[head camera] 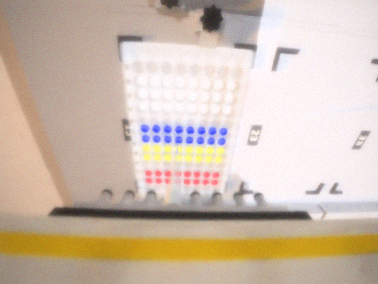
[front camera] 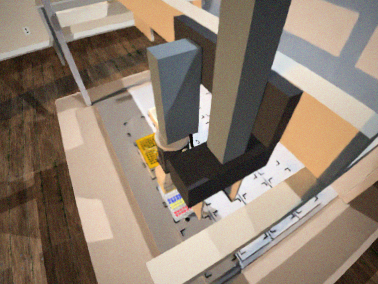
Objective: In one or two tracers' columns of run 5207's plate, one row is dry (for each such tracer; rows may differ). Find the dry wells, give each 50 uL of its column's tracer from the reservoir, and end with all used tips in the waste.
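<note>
The plate (front camera: pixel 172 194) (head camera: pixel 187 52) lies under the pipetting head (front camera: pixel 177 95). In the head view two blue columns (head camera: pixel 178 129) show eight filled wells each. Two yellow columns (head camera: pixel 200 150) look filled, with the fourth wells from the left partly behind the tip. Two red columns (head camera: pixel 187 175) look filled except at the fourth place, which is pale and blurred behind the tip. One channel carries a pale tip (head camera: pixel 170 192), and no clear blue fill shows in it. The parked plate gripper (front camera: pixel 216 200) has its fingers apart with nothing between them. Reservoir and waste are not clearly visible.
A yellow tip rack (front camera: pixel 147 150) stands behind the plate, partly hidden by the head. Bare channel ends (head camera: pixel 216 196) line up either side of the tip. A dark star-shaped knob (head camera: pixel 212 19) is beyond the plate's far edge. A pale front rail (front camera: pixel 225 220) crosses the foreground.
</note>
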